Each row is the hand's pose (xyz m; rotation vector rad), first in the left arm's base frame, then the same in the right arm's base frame.
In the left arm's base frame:
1: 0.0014 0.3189 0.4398 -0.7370 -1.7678 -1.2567
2: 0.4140 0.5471 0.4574 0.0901 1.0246 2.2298
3: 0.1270 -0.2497 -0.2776 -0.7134 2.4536 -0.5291
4: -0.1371 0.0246 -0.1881 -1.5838 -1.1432 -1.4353
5: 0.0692 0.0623 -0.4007 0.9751 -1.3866 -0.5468
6: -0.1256 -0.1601 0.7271 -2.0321 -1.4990 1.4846
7: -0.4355 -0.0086 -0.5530 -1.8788 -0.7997 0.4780
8: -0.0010 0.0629 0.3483 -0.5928 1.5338 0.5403
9: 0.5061 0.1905 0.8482 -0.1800 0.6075 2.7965
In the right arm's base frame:
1: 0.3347 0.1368 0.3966 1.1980 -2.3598 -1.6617
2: 0.1850 0.3806 0.7718 -1.6095 -0.2026 2.0861
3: 1.2484 0.1175 0.5322 -0.5486 0.8581 -0.1922
4: 1.0169 0.2392 0.2413 0.3303 -1.7159 -2.1040
5: 1.1664 0.4276 0.4184 2.1932 -2.0648 0.5900
6: 0.3818 -0.4334 0.3684 1.7252 1.8363 0.4129
7: 1.3340 0.3710 -0.0833 -1.3836 -2.2371 -0.8013
8: 0.5585 -0.0154 0.4221 -0.8779 -0.1441 0.5824
9: 0.0756 -0.1133 0.9518 2.1958 0.3520 -2.1468

